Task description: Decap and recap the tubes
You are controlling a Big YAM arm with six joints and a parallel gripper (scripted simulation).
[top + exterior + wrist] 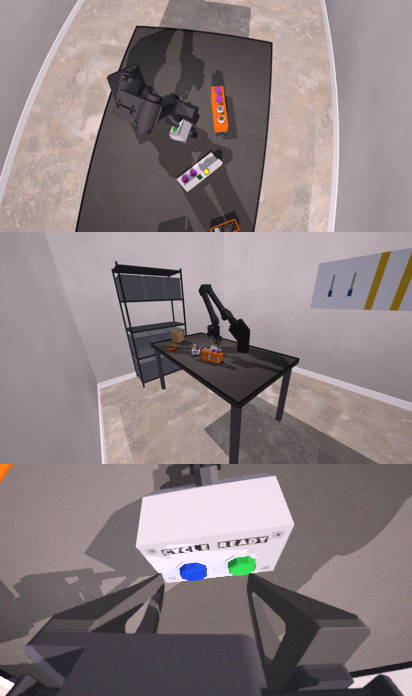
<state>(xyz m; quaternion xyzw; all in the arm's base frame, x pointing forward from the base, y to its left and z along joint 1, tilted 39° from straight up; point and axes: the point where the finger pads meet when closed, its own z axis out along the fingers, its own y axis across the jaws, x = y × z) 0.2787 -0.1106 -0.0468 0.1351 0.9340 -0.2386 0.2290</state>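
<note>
The green key is 40 mm below my hand, 30 mm to the right of it and 20 mm behind it. From my hand the other things lie so: cap (270 mm to the right, 90 mm below, 50 mm ahead); then blue key (40 mm below, 20 mm to the left, 10 mm behind); then key housing (50 mm below, 10 mm to the right, 10 mm ahead).
</note>
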